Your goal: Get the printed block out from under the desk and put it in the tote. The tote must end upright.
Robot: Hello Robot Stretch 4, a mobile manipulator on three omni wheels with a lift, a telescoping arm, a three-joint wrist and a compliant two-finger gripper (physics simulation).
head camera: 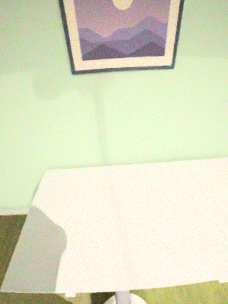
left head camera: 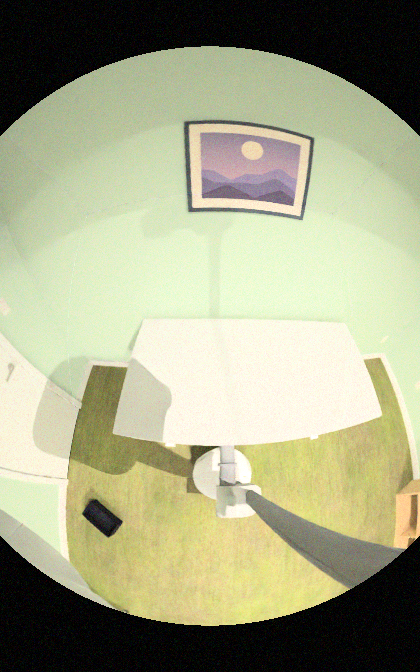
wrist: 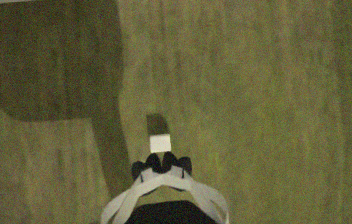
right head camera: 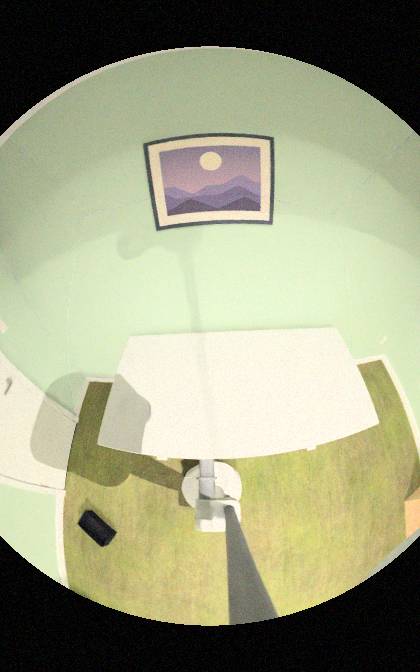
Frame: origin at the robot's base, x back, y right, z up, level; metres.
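Where they show: gripper, fingertip midpoint: (wrist: 161, 165).
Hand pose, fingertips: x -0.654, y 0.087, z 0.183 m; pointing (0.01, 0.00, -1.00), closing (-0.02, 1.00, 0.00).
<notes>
Each offset is from my fingertips to the top centre of the thing. Level surfaces: height alone.
The printed block @[dx -0.001, dy +0.000, dz -0.182 m] (wrist: 160, 143) is a small white block on the floor in the wrist view, with its dark shadow right behind it. My gripper (wrist: 161, 165) is shut, its black fingertips close together with no block between them. The block shows just beyond the tips, and its small size suggests that the gripper is above it. The white desk @[dz +0.510 m] (head camera: 150, 225) (left head camera: 260, 380) (right head camera: 250, 390) hides the gripper and the block from the head views. A black box @[dx +1.247, dy -1.053, dz -0.110 m] (left head camera: 102, 518) (right head camera: 97, 528), which looks like the tote, is on the floor at the left; it looks upright.
My arm (left head camera: 227, 460) (right head camera: 207, 472) reaches under the desk's front edge. A wooden shelf unit (left head camera: 401, 520) (right head camera: 413, 517) stands at the right. A white door (left head camera: 30, 425) (right head camera: 30, 430) is at the left. A framed picture (head camera: 122, 37) (left head camera: 250, 170) (right head camera: 210, 180) hangs on the wall behind the desk.
</notes>
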